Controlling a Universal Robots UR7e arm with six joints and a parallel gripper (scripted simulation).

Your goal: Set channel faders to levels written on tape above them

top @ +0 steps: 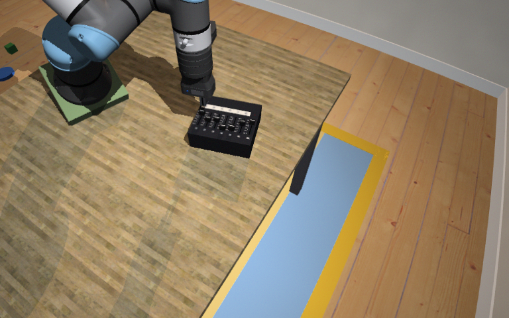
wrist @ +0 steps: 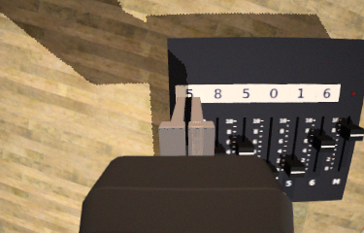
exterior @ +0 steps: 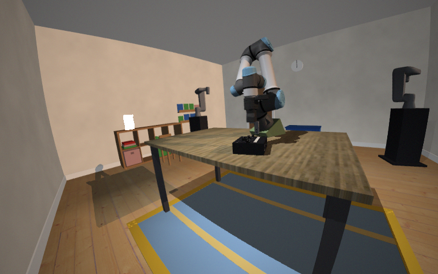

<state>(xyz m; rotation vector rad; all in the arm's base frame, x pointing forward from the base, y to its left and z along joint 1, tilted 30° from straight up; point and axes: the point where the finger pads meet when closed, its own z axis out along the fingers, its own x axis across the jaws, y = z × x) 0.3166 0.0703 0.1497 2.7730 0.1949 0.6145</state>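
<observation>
Now: the channel 5 fader cap 9 cm ahead of my hand, 5 cm to the right of it and 3 cm below it. Round my hand: channel 6 fader cap: 11 cm ahead, 3 cm below, 2 cm to the right; then master fader cap: 14 cm ahead, 3 cm below, 1 cm to the right.
</observation>
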